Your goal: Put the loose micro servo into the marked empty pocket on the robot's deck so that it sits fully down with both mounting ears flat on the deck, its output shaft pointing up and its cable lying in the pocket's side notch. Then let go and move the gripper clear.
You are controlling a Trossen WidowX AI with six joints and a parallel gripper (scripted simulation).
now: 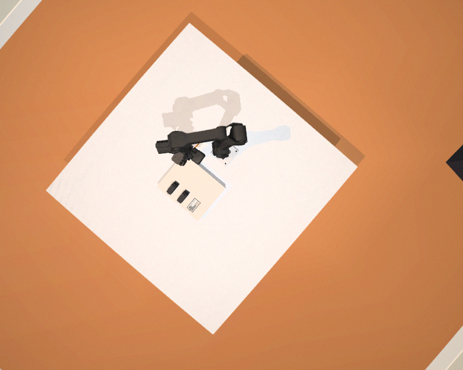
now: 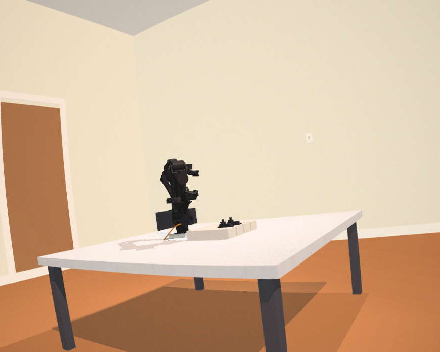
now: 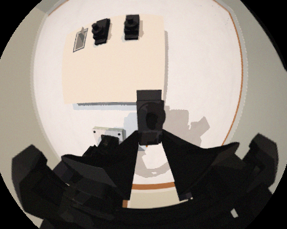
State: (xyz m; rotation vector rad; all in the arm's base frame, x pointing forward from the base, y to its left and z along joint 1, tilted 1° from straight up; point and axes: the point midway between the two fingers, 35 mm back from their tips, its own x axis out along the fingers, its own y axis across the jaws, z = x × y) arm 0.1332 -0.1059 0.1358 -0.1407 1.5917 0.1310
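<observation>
The cream deck lies 13 cm to the left of my gripper tip, 10 cm below it and 10 cm ahead of it.
</observation>
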